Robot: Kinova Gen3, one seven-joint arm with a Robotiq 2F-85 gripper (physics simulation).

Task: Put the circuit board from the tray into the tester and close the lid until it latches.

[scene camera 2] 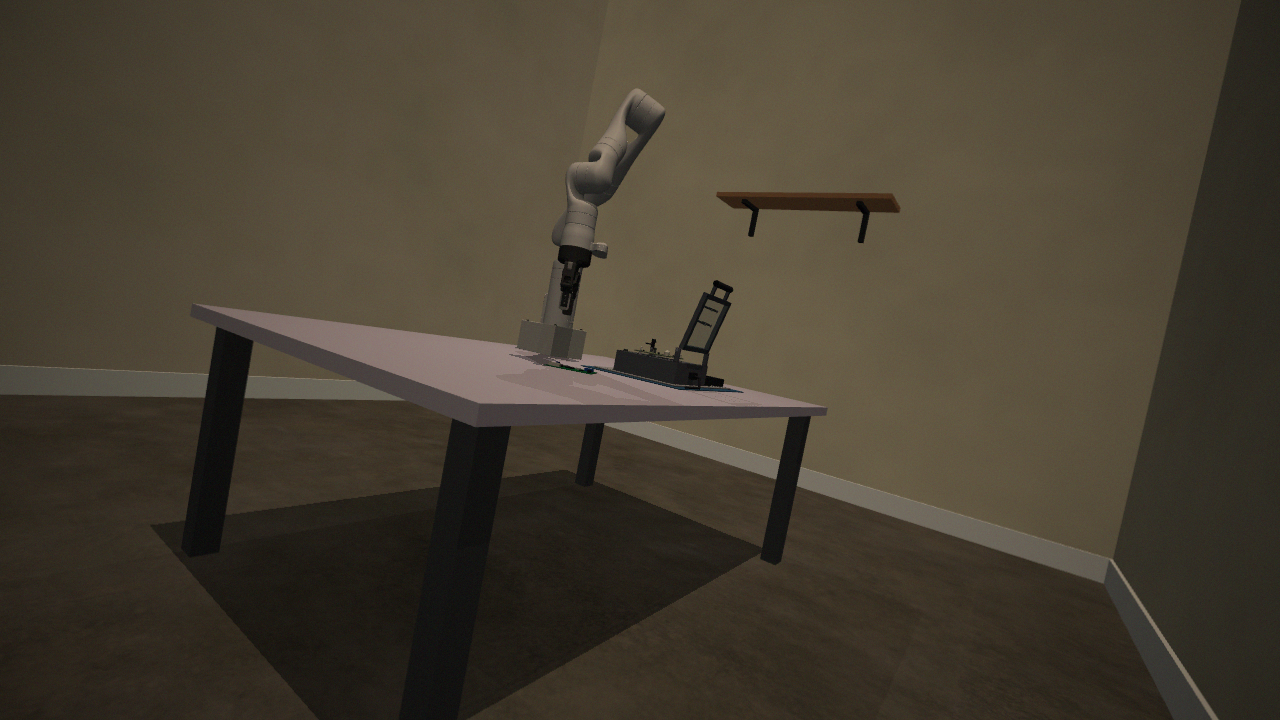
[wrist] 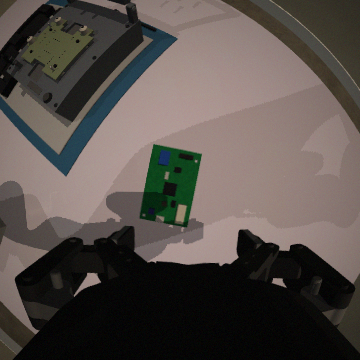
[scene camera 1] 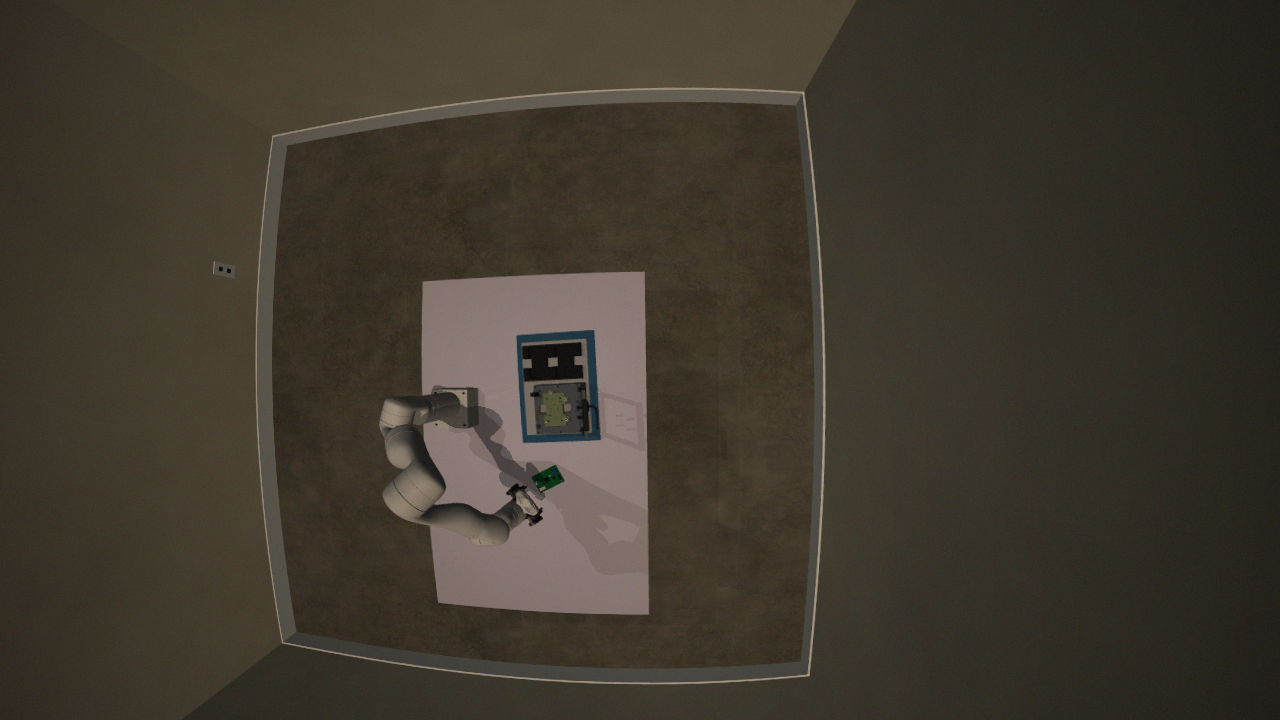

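Pixels of known places: gripper, fingertip midpoint: (scene camera 2: 564, 312) (wrist: 185, 240) (scene camera 1: 532, 498); arm's base at its link origin: (scene camera 2: 557, 326) (scene camera 1: 449, 404).
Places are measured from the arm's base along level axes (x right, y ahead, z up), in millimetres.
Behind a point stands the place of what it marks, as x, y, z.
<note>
The green circuit board (scene camera 1: 547, 479) @(326, 313, -84) (scene camera 2: 572, 368) @(329, 319, -86) (wrist: 189, 180) @(345, 336, -87) lies flat on the table, component side up, outside the blue-bordered mat. My gripper (scene camera 1: 525, 504) @(356, 289, 38) (scene camera 2: 567, 308) @(356, 289, 38) (wrist: 185, 240) @(356, 289, 38) is open and empty. It points down and hangs above the table, apart from the board. In the wrist view the board lies beyond the fingertips. The grey tester (scene camera 1: 539, 425) @(109, 328, -28) (scene camera 2: 657, 365) @(147, 441, -46) (wrist: 107, 50) @(147, 424, -33) has a yellow-green plate with pins on top. Its lid (scene camera 2: 693, 322) @(138, 511, 74) stands open and upright. The black tray (scene camera 1: 568, 358) @(-121, 453, -71) lies beside the tester and shows no board in it.
The tester and tray stand on the blue-bordered mat (scene camera 1: 563, 439) @(178, 395, -87) (wrist: 67, 162) @(170, 256, -87). The robot's base (scene camera 1: 460, 407) @(14, 46, 2) (scene camera 2: 546, 338) @(92, 39, -41) stands at one edge of the table (scene camera 1: 483, 313) @(-332, 132, -89) (scene camera 2: 340, 358) @(901, 338, -93). A wooden shelf (scene camera 2: 805, 200) hangs on the wall.
</note>
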